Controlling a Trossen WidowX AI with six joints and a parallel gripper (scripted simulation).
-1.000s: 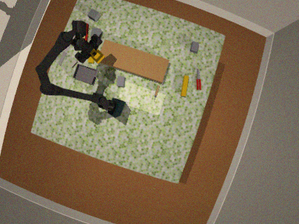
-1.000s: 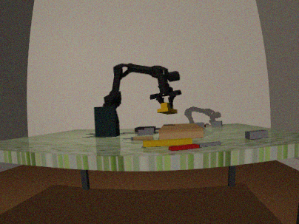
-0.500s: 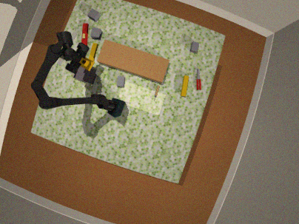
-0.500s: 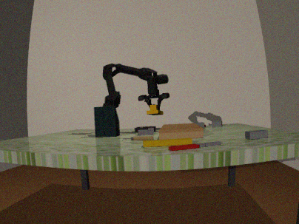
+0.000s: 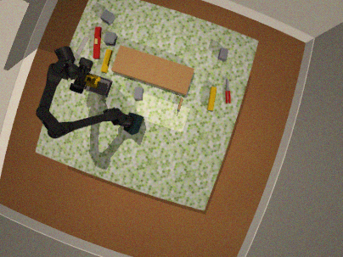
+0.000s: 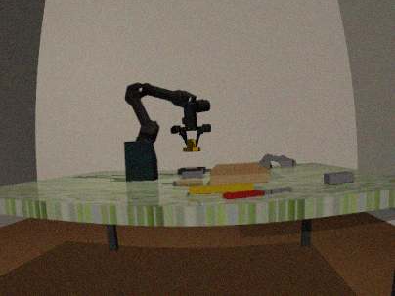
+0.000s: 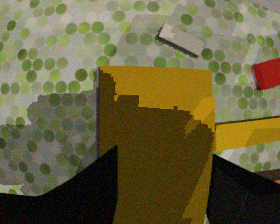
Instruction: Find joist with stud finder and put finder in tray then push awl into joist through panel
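My gripper tip is 4 cm to the left of the indicator light and 3 cm below it. Also, from my gripper tip: yellow stud finder (2 cm to the right, 2 cm above); grey tray (11 cm below, 1 cm to the right); red level (28 cm ahead, 11 cm to the left, 11 cm below).
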